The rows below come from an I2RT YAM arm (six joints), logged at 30 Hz.
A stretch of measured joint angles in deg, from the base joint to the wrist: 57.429, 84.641, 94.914, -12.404, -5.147, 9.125; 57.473, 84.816, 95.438, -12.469, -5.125, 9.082; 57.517, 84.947, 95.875, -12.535, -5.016, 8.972; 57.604, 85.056, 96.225, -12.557, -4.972, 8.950; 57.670, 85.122, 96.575, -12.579, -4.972, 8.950; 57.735, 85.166, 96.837, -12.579, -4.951, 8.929; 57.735, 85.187, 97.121, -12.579, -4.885, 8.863; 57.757, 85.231, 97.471, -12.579, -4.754, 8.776; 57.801, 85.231, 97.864, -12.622, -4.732, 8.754; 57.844, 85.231, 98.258, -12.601, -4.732, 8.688; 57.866, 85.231, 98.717, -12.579, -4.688, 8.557; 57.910, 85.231, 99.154, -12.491, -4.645, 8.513
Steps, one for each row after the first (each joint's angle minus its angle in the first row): 0.044, 0.175, 0.524, -0.065, 0.022, -0.043; 0.088, 0.306, 0.961, -0.131, 0.131, -0.153; 0.175, 0.415, 1.311, -0.153, 0.175, -0.175; 0.241, 0.481, 1.661, -0.175, 0.175, -0.175; 0.306, 0.525, 1.923, -0.175, 0.196, -0.196; 0.306, 0.546, 2.207, -0.175, 0.262, -0.262; 0.328, 0.590, 2.557, -0.175, 0.393, -0.349; 0.372, 0.590, 2.950, -0.218, 0.415, -0.371; 0.415, 0.590, 3.344, -0.197, 0.415, -0.437; 0.437, 0.590, 3.803, -0.175, 0.459, -0.568; 0.481, 0.590, 4.240, -0.087, 0.502, -0.612
